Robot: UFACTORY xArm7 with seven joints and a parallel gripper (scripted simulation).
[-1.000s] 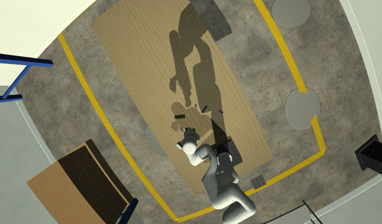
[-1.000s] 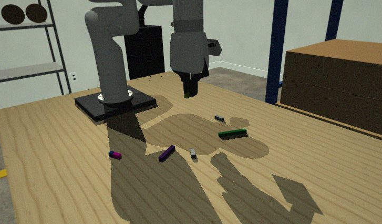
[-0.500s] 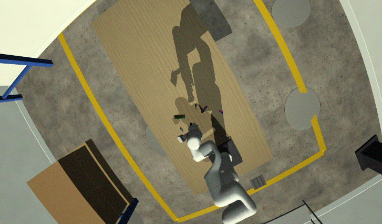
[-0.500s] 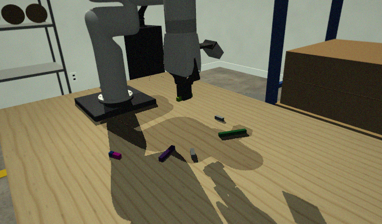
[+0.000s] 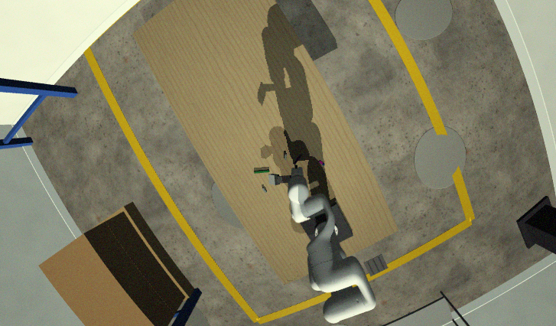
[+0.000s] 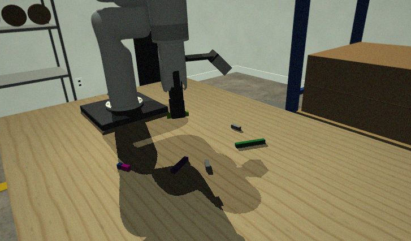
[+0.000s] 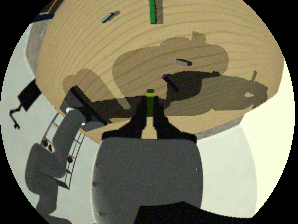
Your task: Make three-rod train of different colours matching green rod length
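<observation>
Right now the magenta rod is 5 cm behind my hand, 12 cm to the right of it and 12 cm below it. From my hand the other things lie so: lime rod 2 cm below; then purple rod 4 cm ahead, 4 cm to the right, 12 cm below; then blue rod 7 cm behind, 13 cm to the right, 12 cm below.
</observation>
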